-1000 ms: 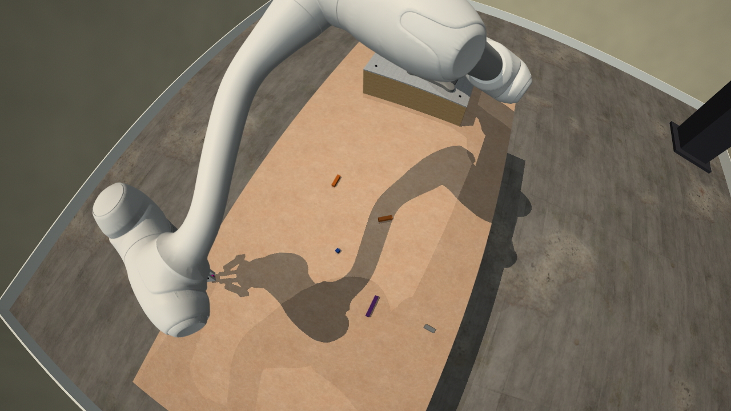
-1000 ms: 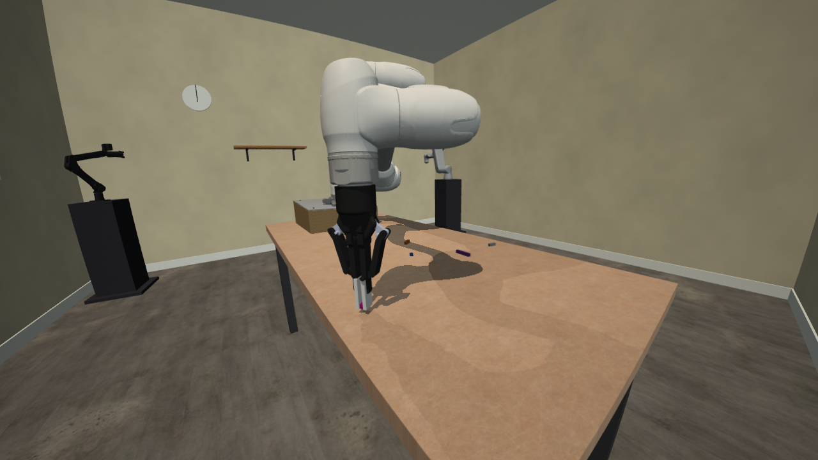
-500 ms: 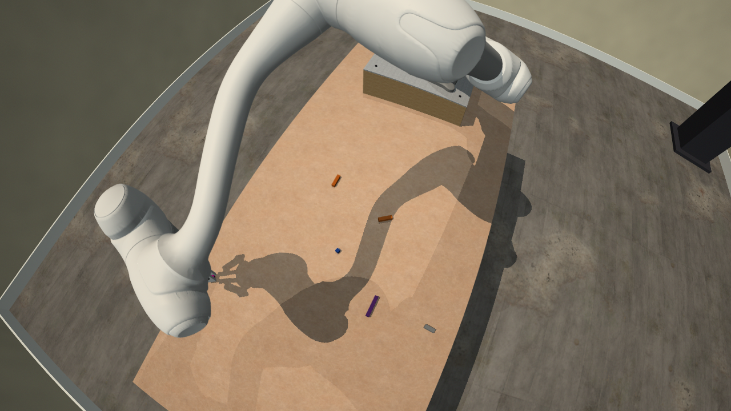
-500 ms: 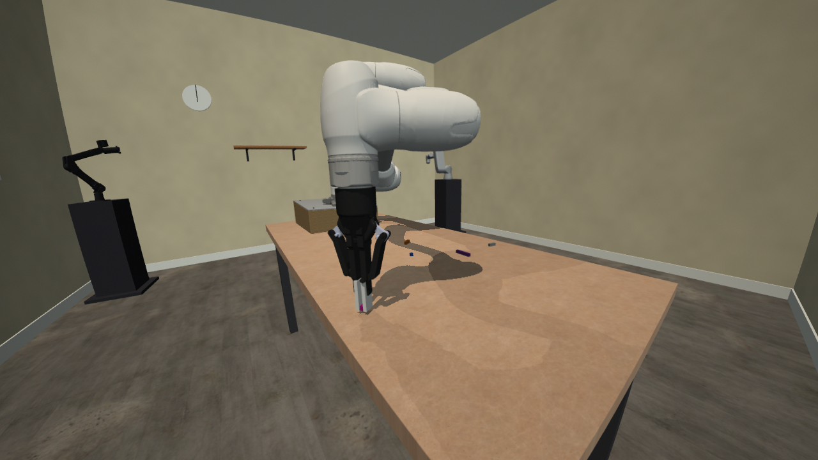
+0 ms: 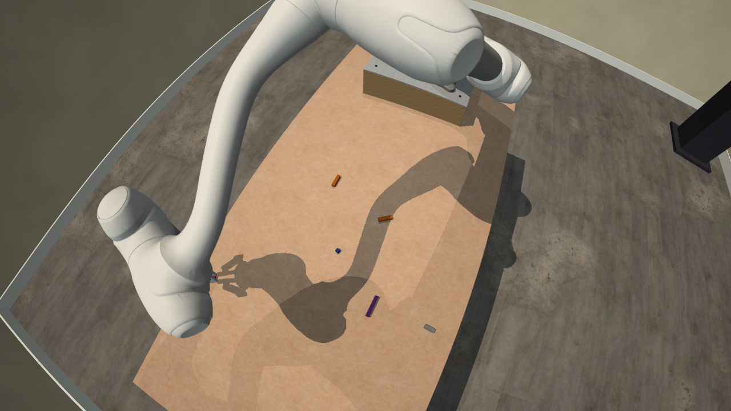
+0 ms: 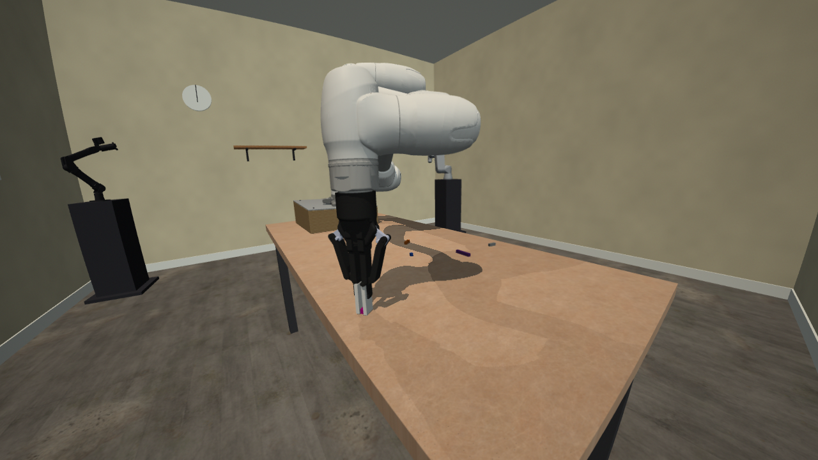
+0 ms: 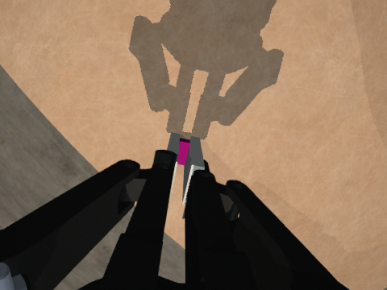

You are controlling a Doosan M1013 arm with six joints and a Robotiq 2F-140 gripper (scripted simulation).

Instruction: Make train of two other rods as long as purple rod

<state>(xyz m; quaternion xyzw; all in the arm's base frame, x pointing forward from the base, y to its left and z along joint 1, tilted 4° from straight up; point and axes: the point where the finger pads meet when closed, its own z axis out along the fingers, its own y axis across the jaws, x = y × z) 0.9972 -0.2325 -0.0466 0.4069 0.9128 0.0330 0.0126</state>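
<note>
The magenta rod lies 30 mm below my hand. The rest, counted from my hand: purple rod: 420 mm to the left, 180 mm behind, 30 mm below; then blue rod: 270 mm behind, 260 mm to the left, 30 mm below; then orange rod: 420 mm behind, 330 mm to the left, 30 mm below.
</note>
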